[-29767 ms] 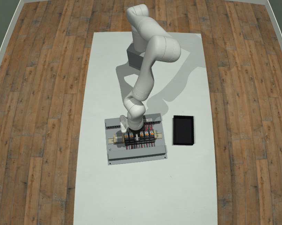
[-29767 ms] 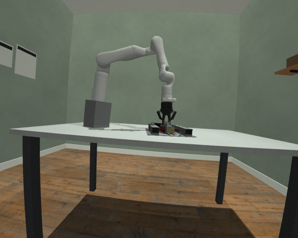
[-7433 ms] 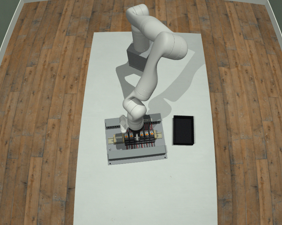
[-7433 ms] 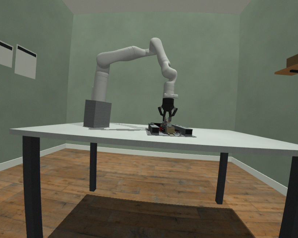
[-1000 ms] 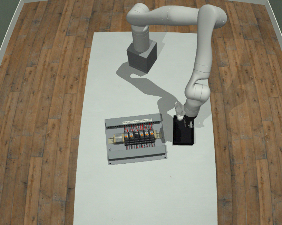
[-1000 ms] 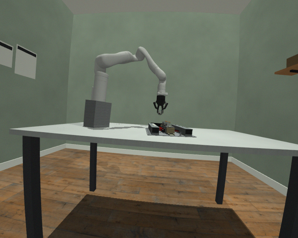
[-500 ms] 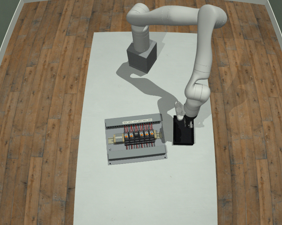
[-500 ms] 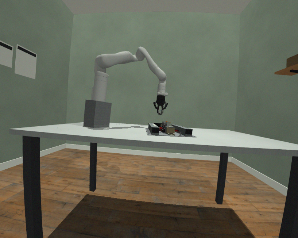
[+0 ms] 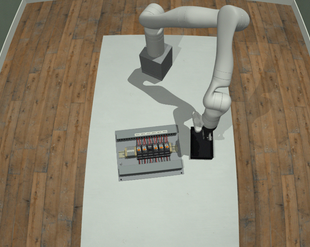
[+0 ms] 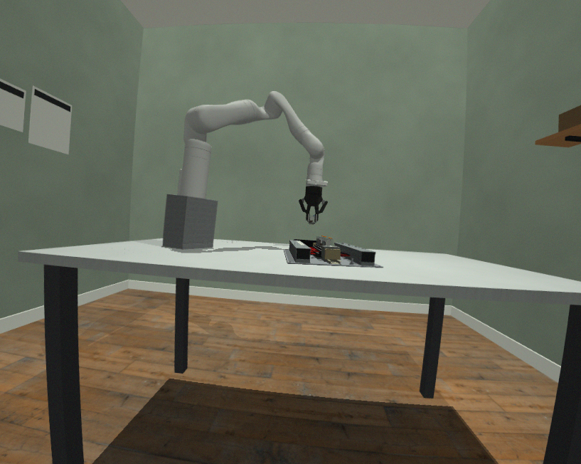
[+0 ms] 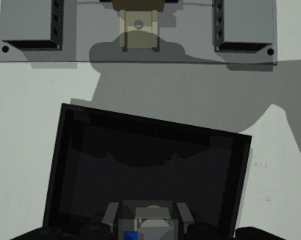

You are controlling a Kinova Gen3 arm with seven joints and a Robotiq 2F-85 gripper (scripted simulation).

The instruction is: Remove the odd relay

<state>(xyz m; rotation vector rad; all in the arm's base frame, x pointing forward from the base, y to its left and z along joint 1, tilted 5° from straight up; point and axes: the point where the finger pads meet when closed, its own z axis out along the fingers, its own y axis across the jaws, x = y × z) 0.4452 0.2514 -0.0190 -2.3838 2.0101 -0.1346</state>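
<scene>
Now: the black parts tray 120 mm below my hand. Round my hand: blue-button relay: 10 mm below; then grey relay panel: 50 mm ahead, 260 mm to the right, 120 mm below.
</scene>
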